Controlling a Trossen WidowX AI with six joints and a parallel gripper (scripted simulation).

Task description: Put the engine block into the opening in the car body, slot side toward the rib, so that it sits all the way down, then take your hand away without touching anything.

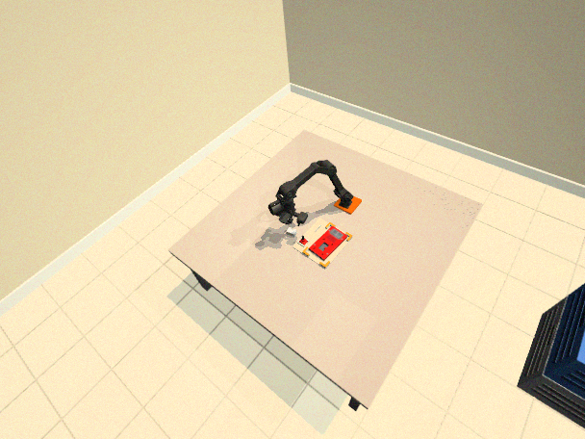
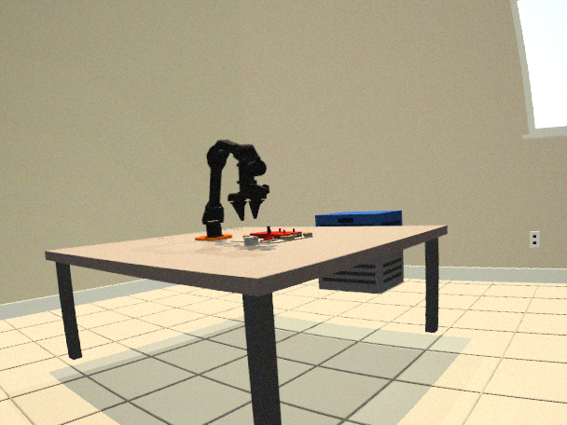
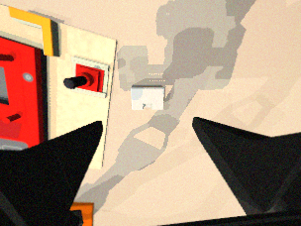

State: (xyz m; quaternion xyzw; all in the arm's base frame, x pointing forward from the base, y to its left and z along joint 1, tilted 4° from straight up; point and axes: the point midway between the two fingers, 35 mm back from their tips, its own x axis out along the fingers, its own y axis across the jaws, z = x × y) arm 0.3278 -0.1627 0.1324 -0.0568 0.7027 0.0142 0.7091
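Now: the engine block 80 mm below my gripper tip.
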